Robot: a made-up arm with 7 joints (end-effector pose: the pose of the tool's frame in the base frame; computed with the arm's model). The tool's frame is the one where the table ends. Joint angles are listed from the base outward.
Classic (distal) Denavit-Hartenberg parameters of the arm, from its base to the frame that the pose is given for. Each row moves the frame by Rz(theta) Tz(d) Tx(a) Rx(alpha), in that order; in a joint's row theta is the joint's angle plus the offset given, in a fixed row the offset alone. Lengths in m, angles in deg.
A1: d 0.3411, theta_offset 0, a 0, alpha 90
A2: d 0.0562, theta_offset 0, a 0, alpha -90
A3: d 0.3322, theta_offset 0, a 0.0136, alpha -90
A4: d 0.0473, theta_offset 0, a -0.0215, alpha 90
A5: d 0.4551, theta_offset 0, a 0, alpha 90
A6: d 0.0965, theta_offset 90, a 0.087, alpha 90
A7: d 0.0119, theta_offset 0, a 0, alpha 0
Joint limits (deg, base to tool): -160..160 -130..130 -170..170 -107..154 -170..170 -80..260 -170..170
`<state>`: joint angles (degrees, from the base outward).
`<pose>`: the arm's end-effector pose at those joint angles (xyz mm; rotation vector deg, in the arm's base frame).
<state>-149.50 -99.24 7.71 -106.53 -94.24 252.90 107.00</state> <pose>-193.4 34.9 667.0 153.62 11.47 3.85</pose>
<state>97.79 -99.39 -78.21 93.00 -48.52 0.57 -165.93</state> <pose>553.3 449.4 188.7 -11.95 46.46 -159.60</pose>
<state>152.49 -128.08 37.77 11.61 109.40 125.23 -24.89</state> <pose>-451.7 161.9 -218.2 -157.26 -39.11 2.04</pose>
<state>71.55 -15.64 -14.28 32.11 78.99 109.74 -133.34</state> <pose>313.1 361.9 915.2 53.16 40.42 160.71</pose>
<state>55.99 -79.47 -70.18 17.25 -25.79 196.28 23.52</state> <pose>499.2 488.6 486.3 32.14 -100.95 -76.54</pose>
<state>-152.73 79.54 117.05 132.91 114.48 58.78 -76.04</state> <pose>54.2 -219.6 159.2 139.02 -49.53 12.52</pose>
